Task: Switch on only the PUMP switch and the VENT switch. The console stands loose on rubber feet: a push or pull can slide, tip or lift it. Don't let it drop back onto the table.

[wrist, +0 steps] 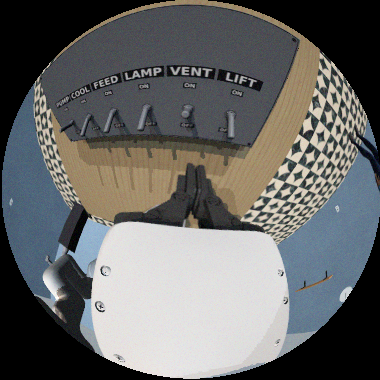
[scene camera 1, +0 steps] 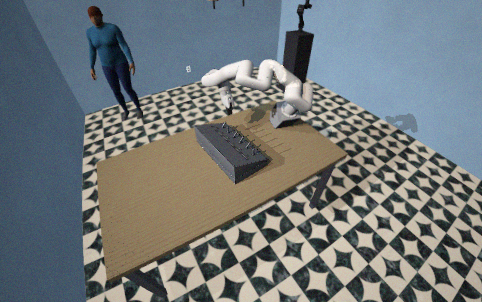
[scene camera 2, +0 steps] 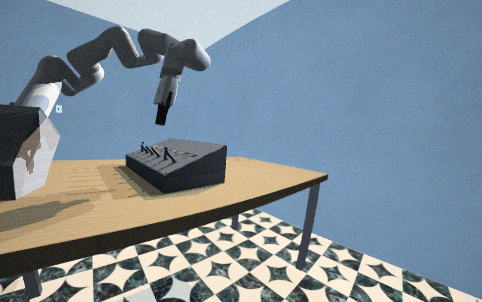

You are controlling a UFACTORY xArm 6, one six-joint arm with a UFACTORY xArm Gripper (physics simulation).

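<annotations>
There's a dark grey console that I can see in the wrist view, in scene camera 2 and in scene camera 1 (225, 146). On the dark grey console, (wrist: 182, 75) and (scene camera 2: 179, 152) are the same spot.
</annotations>
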